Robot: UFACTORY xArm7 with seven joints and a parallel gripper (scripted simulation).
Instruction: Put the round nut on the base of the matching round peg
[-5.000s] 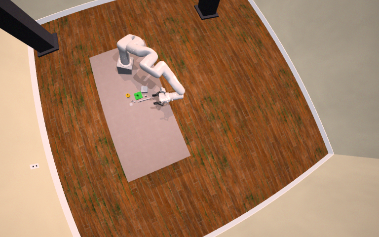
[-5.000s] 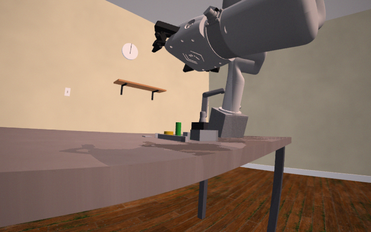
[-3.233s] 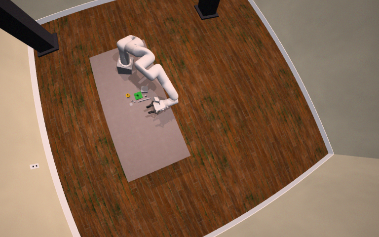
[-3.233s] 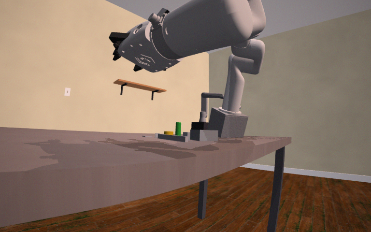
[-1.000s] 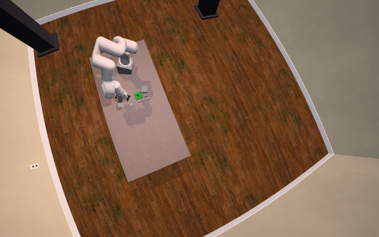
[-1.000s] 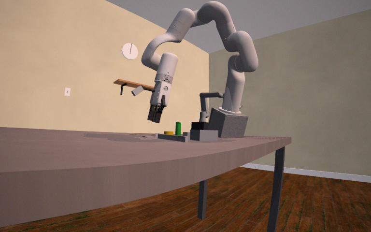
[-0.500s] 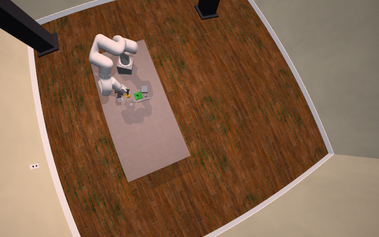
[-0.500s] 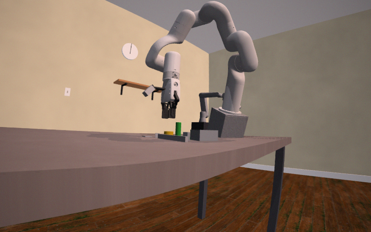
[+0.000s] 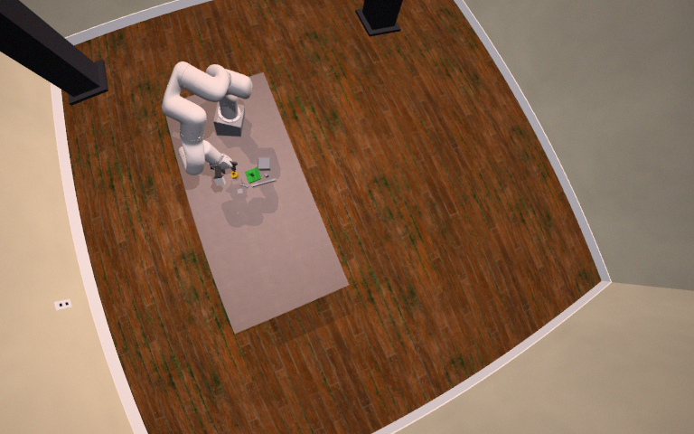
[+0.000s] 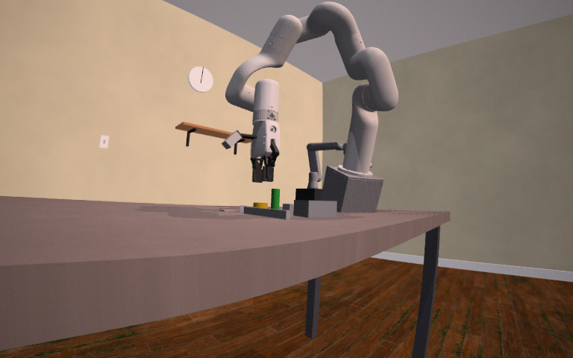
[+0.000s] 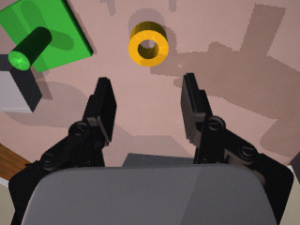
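Now: the grey bar 110 mm ahead of my hand, 150 mm to the left of it and 90 mm below it. From my hand the other things lie so: small grey square (110 mm ahead, 100 mm below); then grey block (10 mm ahead, 190 mm to the left, 80 mm below).
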